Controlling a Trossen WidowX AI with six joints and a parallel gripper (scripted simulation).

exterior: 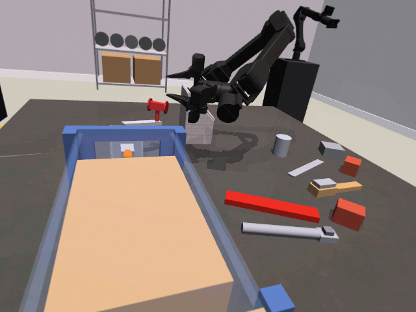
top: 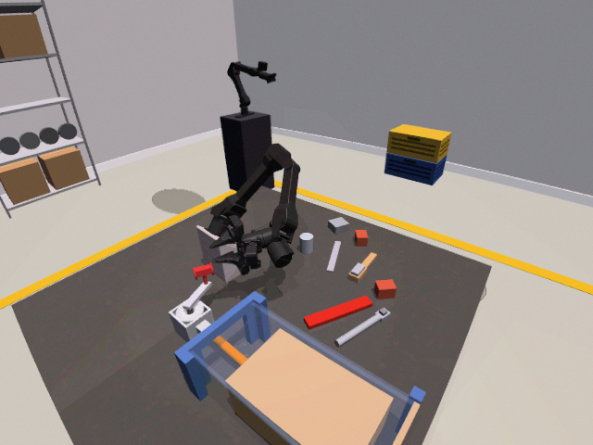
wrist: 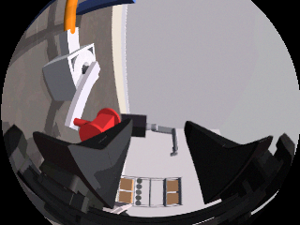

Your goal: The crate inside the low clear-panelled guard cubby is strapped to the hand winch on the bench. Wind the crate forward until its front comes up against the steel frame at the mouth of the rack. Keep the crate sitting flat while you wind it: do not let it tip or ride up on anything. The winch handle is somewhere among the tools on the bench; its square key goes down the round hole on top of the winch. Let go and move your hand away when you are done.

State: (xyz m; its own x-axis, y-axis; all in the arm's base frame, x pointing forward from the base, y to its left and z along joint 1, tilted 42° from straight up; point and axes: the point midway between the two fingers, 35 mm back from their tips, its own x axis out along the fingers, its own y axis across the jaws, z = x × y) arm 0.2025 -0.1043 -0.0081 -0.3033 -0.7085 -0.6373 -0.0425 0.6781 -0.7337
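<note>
The winch handle lies 20 mm behind my gripper tip, 60 mm to the right of it and 110 mm below it. Round my gripper tip: white winch 120 mm to the right, 190 mm below; then clear-panelled cubby 420 mm ahead, 70 mm to the right, 110 mm below; then red knob 40 mm behind, 20 mm to the right, 90 mm below.
</note>
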